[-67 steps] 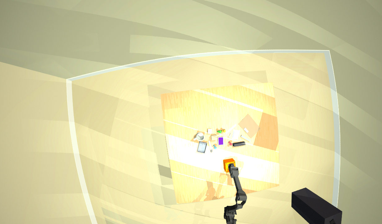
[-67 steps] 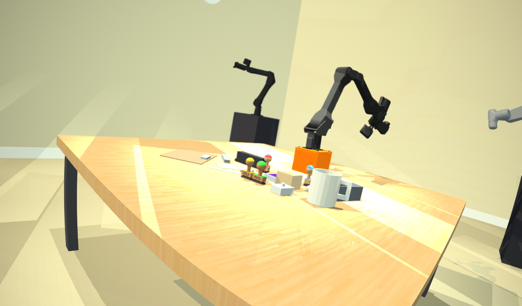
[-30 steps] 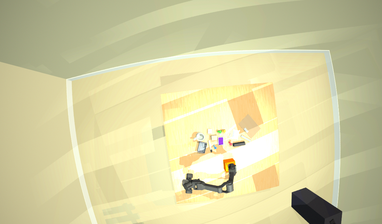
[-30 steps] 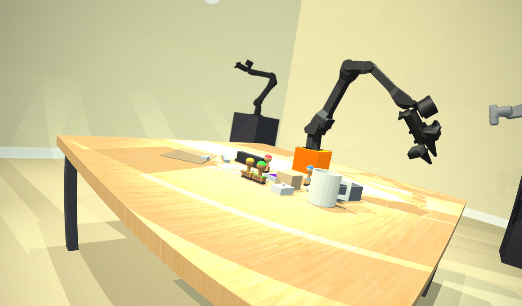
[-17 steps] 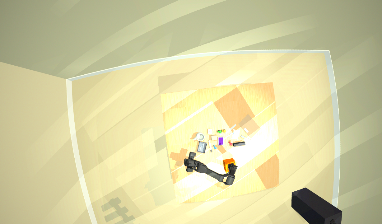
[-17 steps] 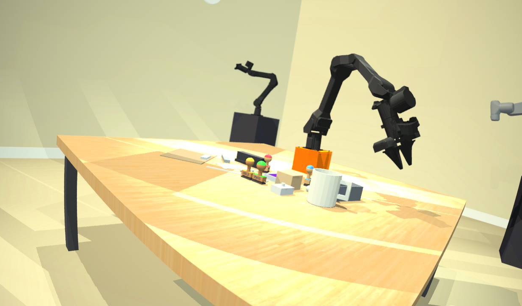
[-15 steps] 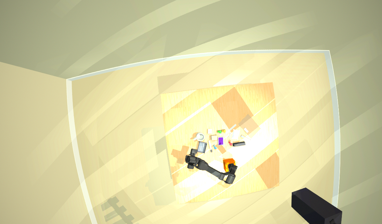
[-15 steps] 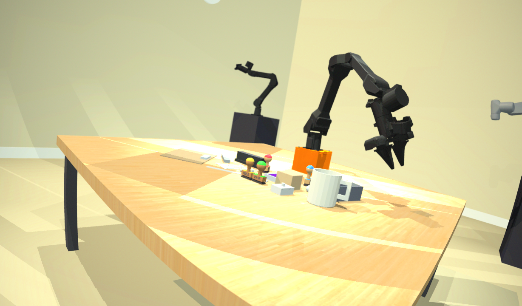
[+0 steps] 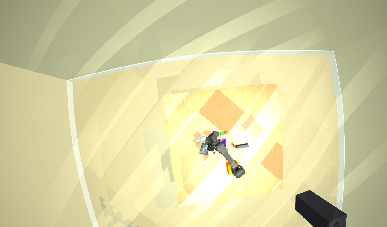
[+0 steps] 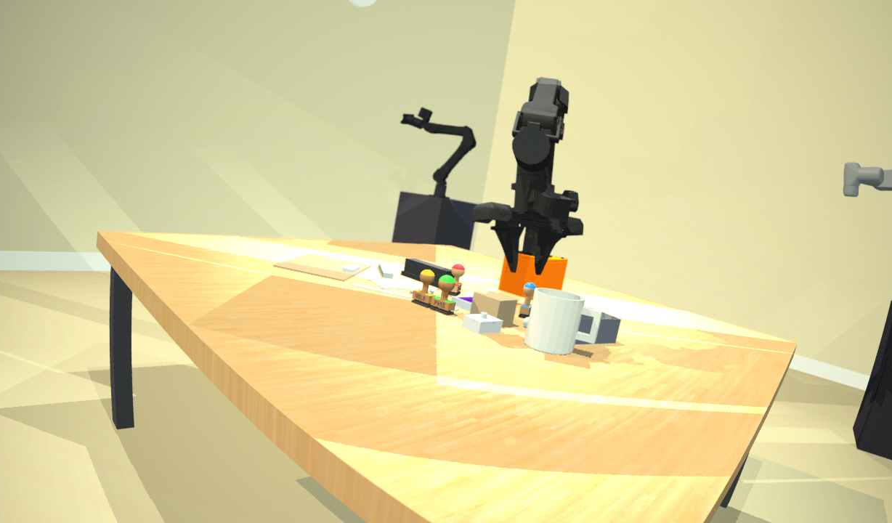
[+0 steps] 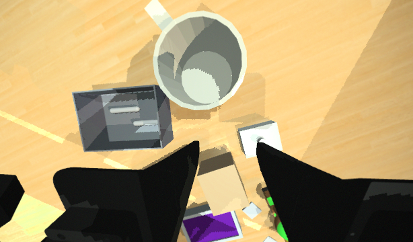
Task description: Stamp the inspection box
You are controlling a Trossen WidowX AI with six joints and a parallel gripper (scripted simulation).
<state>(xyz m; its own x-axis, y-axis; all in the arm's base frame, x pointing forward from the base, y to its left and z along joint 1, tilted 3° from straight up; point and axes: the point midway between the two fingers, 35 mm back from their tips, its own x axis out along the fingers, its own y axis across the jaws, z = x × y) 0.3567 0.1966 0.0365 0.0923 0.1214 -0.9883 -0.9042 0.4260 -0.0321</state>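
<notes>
Right now the green-knobbed PASS stamp is 14 cm to the right of my gripper tip, 8 cm below it and 2 cm ahead of it. From my gripper tip the other things lie so: beige box (8 cm below, 7 cm to the right, 3 cm behind); white mug (9 cm to the left, 7 cm below); marker (14 cm behind, 9 cm below, 2 cm to the right).
</notes>
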